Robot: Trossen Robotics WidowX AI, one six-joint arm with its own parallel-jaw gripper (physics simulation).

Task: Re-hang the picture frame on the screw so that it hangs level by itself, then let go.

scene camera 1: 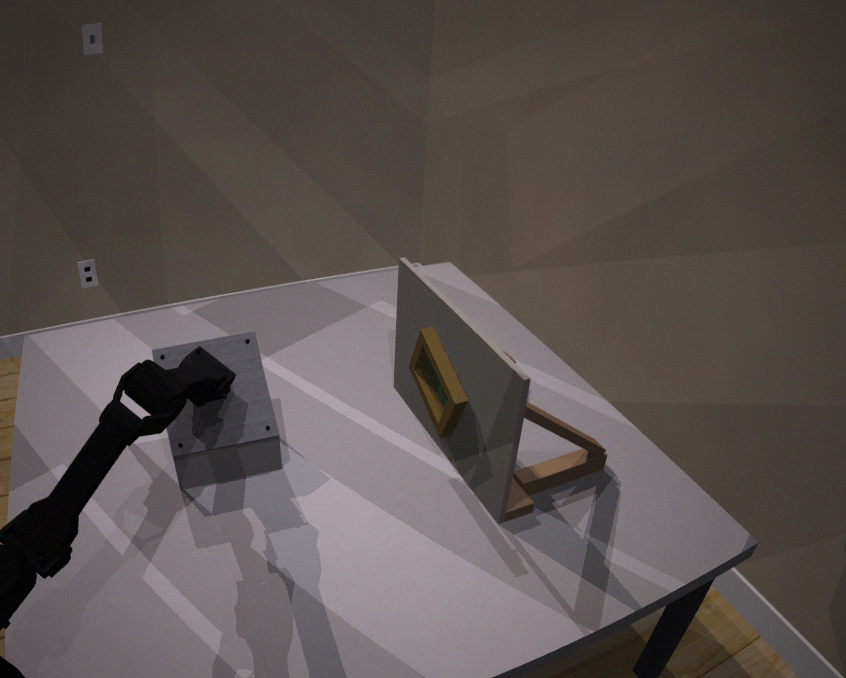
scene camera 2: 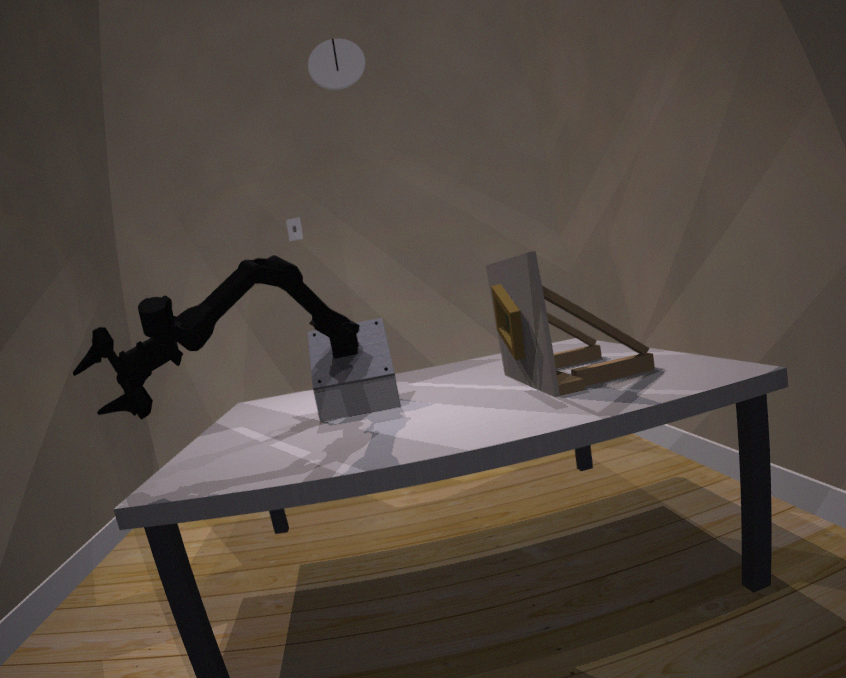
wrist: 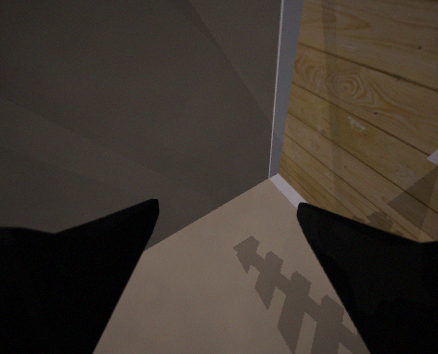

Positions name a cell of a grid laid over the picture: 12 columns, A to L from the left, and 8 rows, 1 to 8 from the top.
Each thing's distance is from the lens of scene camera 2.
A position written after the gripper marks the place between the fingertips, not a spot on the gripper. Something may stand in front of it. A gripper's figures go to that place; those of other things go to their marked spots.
gripper (scene camera 2: B5): 119 cm
picture frame (scene camera 2: H4): 148 cm
upright board (scene camera 2: H4): 144 cm
wooden stand (scene camera 2: I5): 142 cm
